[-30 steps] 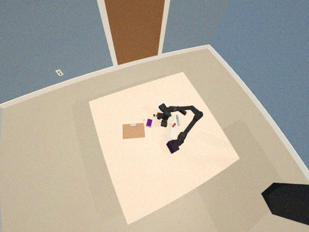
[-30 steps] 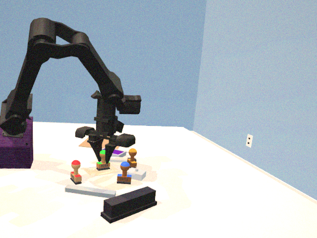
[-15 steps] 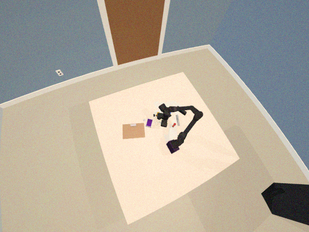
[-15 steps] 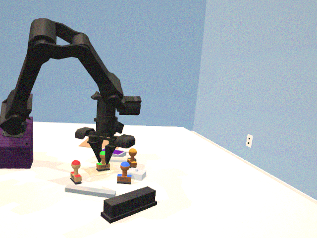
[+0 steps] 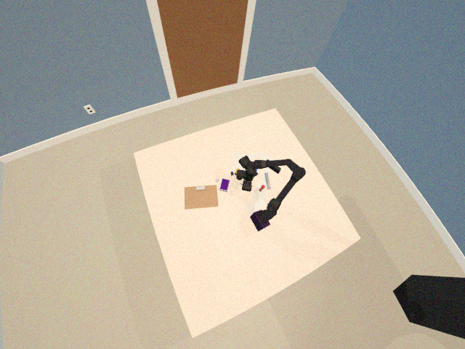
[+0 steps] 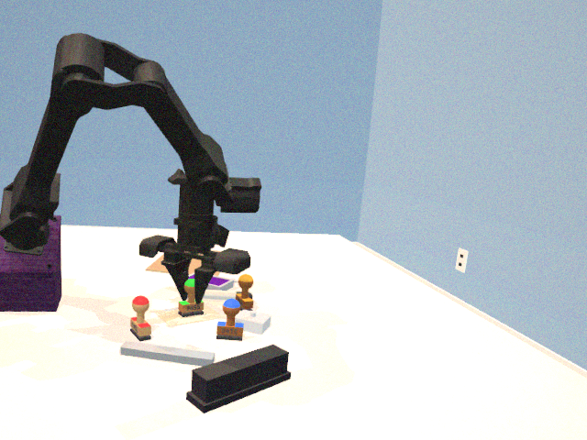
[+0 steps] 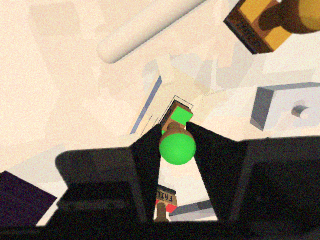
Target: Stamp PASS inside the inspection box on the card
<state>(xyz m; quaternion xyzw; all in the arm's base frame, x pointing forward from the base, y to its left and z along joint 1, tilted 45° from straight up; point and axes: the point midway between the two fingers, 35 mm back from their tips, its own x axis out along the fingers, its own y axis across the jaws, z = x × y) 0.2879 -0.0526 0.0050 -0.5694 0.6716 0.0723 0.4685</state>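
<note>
Right now my gripper tip is 3 cm above the pale card. Also, from my gripper tip: white pen: 7 cm ahead, 7 cm to the left, 1 cm below; orange-knobbed stamp: 10 cm ahead, 3 cm to the left; green-knobbed stamp: right at my gripper tip.
</note>
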